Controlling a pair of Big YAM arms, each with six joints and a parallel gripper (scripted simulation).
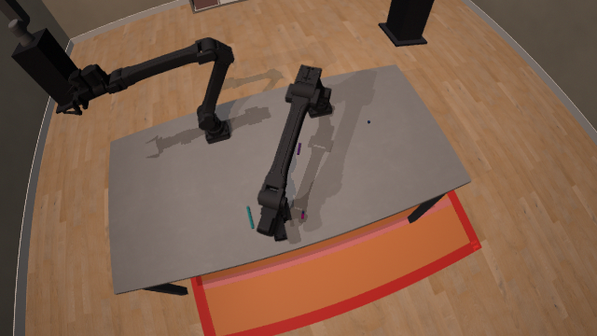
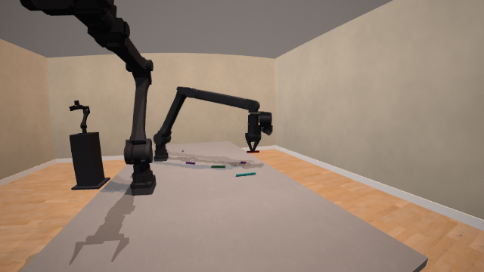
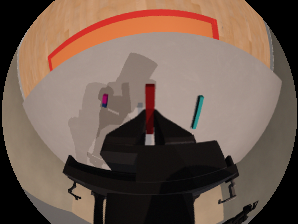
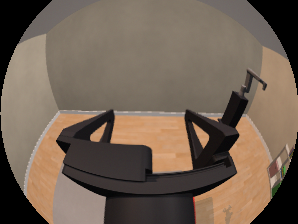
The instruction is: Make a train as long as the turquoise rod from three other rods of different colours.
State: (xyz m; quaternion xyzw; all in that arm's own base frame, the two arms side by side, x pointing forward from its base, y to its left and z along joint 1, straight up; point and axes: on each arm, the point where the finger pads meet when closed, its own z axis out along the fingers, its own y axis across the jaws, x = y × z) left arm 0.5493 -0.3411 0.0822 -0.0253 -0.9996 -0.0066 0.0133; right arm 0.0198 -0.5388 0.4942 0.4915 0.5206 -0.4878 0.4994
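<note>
My left hand is 2 cm past the magenta rod, 10 cm to the right of it and 9 cm above it. Round my left hand: turquoise rod 7 cm behind, 11 cm to the right, 9 cm below; then red rod 1 cm below; then green rod 18 cm behind, 6 cm to the left, 9 cm below.
</note>
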